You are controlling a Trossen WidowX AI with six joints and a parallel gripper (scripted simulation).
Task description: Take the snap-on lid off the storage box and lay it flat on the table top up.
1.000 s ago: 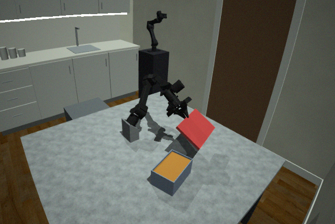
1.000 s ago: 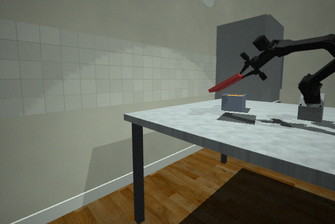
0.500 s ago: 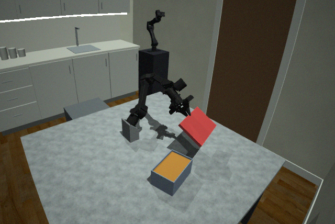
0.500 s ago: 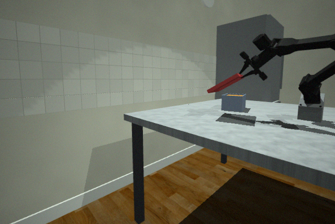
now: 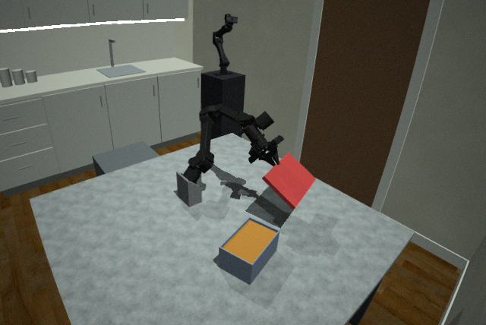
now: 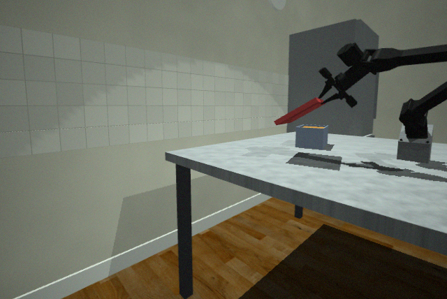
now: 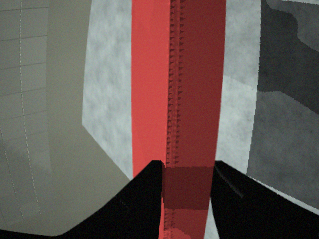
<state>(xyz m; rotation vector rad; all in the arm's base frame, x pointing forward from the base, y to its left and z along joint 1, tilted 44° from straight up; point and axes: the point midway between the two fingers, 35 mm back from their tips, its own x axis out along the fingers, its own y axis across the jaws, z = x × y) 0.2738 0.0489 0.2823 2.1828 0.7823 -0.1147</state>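
Now: hand 10 cm short of the red lid, 6 cm above it and 2 cm to the right of it. From my hand the other things lie so: storage box (30 cm to the right, 20 cm below, 15 cm ahead).
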